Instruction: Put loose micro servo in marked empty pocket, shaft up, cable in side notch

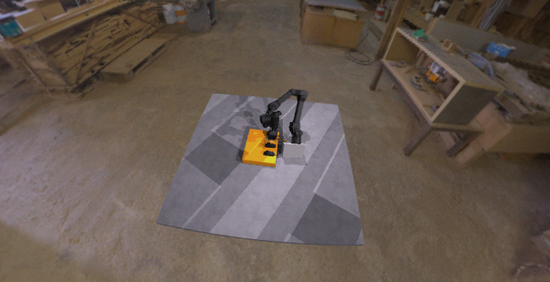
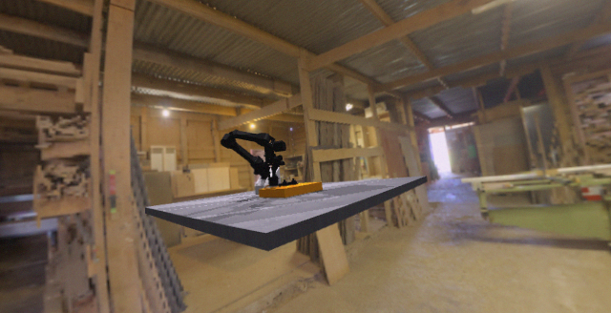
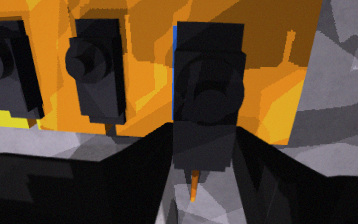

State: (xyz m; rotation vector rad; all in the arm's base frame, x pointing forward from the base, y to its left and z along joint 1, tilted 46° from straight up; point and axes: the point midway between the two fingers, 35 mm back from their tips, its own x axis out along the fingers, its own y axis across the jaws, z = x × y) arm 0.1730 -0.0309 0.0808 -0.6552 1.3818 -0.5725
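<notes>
My gripper tip is now 12 cm short of the deck, 8 cm to the right of it and 8 cm above it.
</notes>
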